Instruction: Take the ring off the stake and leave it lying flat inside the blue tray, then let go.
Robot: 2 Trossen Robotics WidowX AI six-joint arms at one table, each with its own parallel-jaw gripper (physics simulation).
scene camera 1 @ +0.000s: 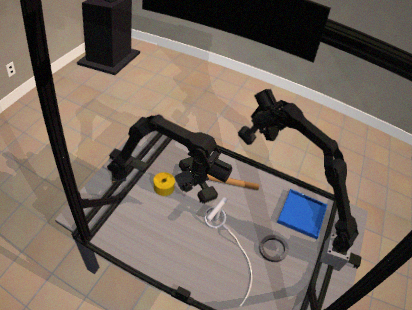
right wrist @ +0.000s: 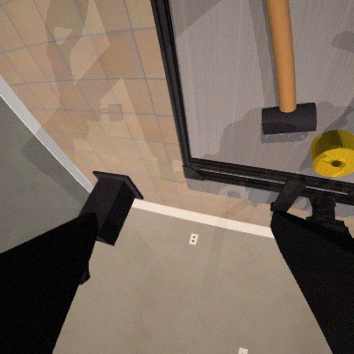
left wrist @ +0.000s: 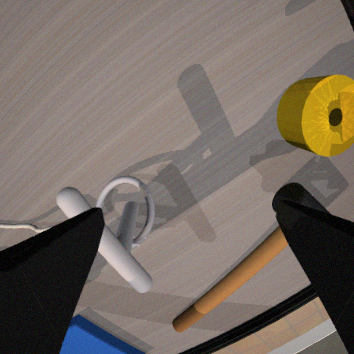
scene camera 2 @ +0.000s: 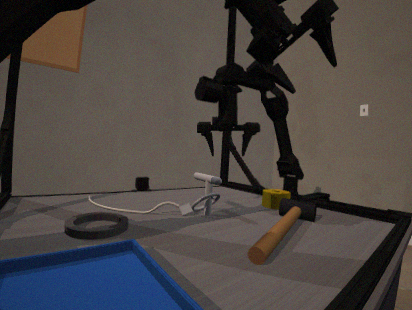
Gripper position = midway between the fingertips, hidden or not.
Observation:
My left gripper (scene camera 2: pixel 227 156) is open, holding nothing. Also in view: a yellow cylinder (left wrist: pixel 307 117). My right gripper (scene camera 2: pixel 313 80) is open and holds nothing. A wooden-handled hammer (scene camera 2: pixel 291 210) rests on the table. I also see a stake (left wrist: pixel 115 248) and a blue tray (scene camera 2: pixel 120 268).
The wooden-handled hammer shows as well in the right wrist view (right wrist: pixel 287 117) and in the left wrist view (left wrist: pixel 275 241). My left gripper is seen too in scene camera 1 (scene camera 1: pixel 195 192) and in the left wrist view (left wrist: pixel 191 212). My right gripper also shows in the right wrist view (right wrist: pixel 186 220).

